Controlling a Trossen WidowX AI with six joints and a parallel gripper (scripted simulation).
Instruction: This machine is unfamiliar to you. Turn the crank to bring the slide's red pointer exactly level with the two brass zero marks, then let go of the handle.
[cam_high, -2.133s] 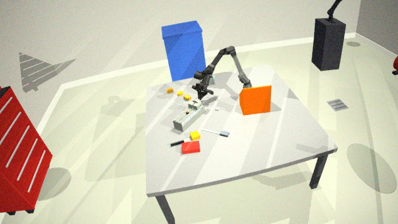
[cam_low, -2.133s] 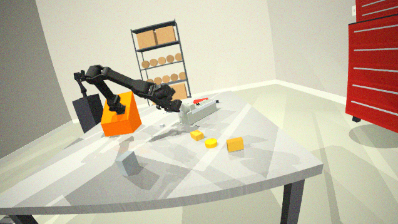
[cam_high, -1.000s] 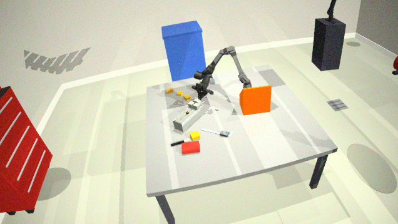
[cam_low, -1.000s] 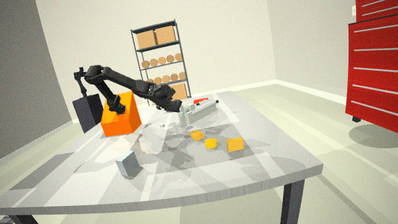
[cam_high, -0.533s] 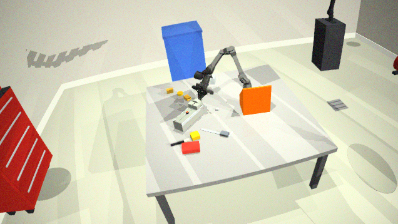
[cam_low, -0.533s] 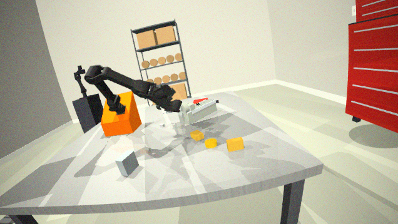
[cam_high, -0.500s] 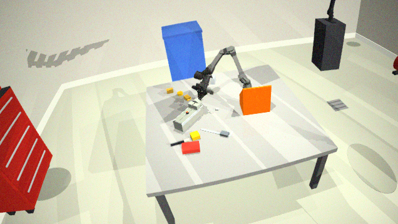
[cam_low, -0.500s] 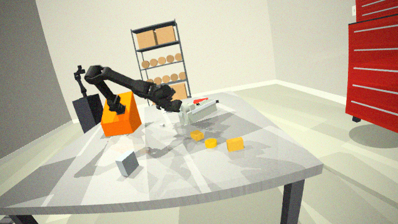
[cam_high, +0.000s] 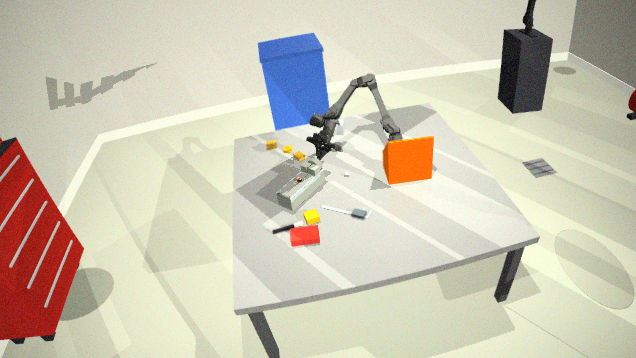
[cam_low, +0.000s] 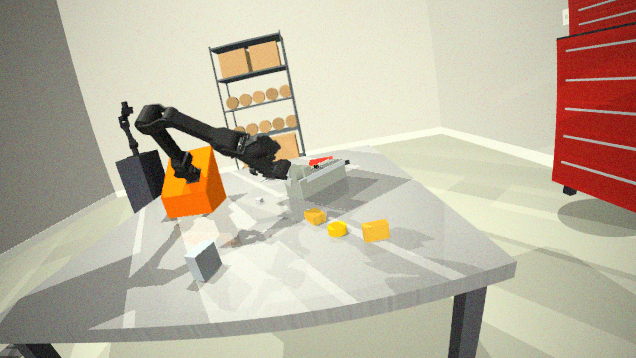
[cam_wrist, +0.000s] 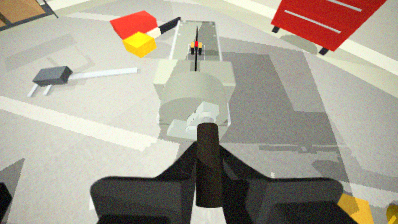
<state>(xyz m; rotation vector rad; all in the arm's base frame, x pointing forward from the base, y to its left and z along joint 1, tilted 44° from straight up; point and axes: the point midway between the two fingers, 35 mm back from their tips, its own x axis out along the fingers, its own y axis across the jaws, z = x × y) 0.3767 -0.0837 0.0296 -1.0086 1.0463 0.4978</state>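
My gripper tip is 30 mm below the dark brown crank handle, 10 mm to the left of it and 10 mm past it. Round my gripper tip: yellow block: 330 mm to the left, 80 mm below, 60 mm ahead; then grey cube: 390 mm to the right, 160 mm behind, 60 mm below; then red pointer: 140 mm to the left, 100 mm ahead, 10 mm below.
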